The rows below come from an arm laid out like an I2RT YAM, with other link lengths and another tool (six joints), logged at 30 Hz.
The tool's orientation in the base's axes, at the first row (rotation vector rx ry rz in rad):
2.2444 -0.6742 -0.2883
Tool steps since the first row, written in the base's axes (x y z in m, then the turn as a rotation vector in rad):
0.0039 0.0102 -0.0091 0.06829 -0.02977 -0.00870
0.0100 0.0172 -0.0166 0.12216 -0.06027 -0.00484
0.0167 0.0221 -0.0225 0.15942 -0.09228 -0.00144
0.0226 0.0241 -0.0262 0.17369 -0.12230 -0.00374
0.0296 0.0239 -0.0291 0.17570 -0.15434 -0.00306
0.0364 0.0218 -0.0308 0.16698 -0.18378 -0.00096
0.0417 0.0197 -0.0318 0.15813 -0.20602 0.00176
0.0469 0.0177 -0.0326 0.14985 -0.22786 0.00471
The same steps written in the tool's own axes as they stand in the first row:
-0.0024 -0.0139 -0.0015 0.07338 -0.01517 -0.00318
-0.0012 -0.0257 -0.0031 0.13516 -0.01533 -0.00877
0.0017 -0.0353 -0.0047 0.18389 -0.00867 -0.00648
0.0055 -0.0414 -0.0058 0.21232 0.00140 0.00768
0.0115 -0.0460 -0.0064 0.23163 0.01944 0.02593
0.0183 -0.0487 -0.0067 0.24055 0.04108 0.04591
0.0239 -0.0502 -0.0069 0.24540 0.05911 0.06113
0.0293 -0.0516 -0.0072 0.25051 0.07687 0.07572

